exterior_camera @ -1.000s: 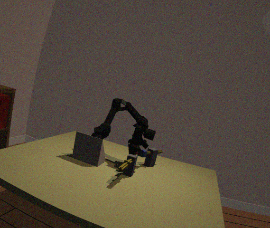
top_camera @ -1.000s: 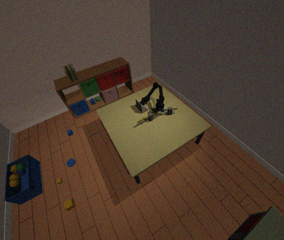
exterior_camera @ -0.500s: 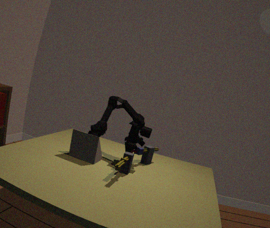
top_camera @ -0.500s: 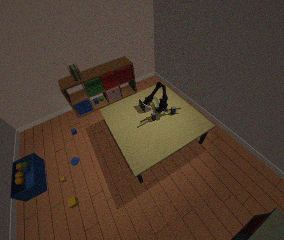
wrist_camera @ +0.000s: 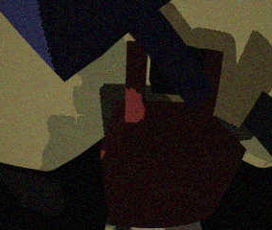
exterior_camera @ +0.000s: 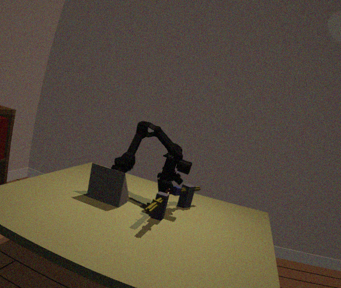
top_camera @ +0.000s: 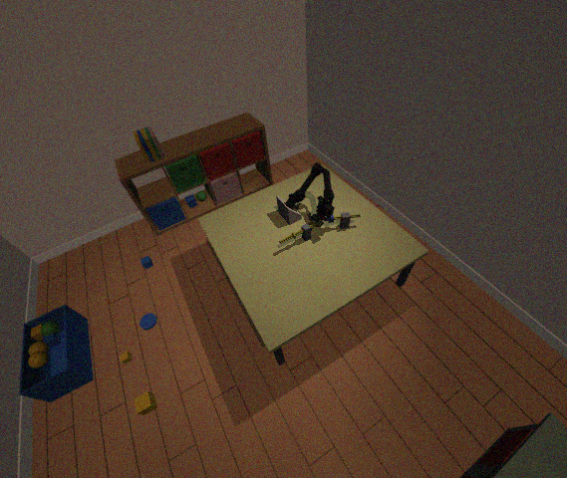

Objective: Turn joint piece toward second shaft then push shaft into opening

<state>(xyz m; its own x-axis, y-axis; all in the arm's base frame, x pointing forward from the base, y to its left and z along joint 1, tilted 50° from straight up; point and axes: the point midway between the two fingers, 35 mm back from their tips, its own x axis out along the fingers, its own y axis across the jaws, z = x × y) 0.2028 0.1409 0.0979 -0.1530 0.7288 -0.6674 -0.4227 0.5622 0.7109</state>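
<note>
My gripper tip is now 4 cm below the red joint piece, 2 cm short of it and 1 cm to the right of it.
</note>
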